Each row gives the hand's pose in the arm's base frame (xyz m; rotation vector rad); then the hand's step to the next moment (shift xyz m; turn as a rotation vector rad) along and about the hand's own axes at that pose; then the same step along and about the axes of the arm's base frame.
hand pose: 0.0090 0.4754 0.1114 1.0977 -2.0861 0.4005
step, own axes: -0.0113 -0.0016 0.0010 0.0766 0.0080 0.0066
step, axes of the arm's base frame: 0.0050 0.0050 -0.0090 -0.0376 -0.0434 0.0518
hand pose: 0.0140 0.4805 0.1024 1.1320 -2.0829 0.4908
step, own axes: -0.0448 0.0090 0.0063 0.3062 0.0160 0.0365
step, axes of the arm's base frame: 0.0064 0.0266 -0.0371 -0.1409 -0.1885 0.1999
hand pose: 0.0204 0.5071 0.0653 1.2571 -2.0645 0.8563
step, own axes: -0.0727 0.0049 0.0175 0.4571 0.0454 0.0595
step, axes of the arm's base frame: 0.0219 0.0279 -0.0660 -0.2306 -0.2776 0.2904
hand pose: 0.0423 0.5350 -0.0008 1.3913 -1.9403 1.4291
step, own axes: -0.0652 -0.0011 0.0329 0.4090 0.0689 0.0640
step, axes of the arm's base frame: 0.0387 0.0037 -0.0618 -0.2277 -0.2576 0.2407
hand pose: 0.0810 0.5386 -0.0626 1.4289 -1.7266 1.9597
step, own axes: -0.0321 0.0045 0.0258 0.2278 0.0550 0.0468
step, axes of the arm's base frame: 0.0277 -0.0087 -0.0295 -0.1319 -0.1581 0.1213
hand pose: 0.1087 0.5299 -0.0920 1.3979 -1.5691 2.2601
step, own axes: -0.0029 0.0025 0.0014 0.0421 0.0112 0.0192
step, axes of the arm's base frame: 0.0013 -0.0011 -0.0037 -0.0182 -0.0378 0.0225
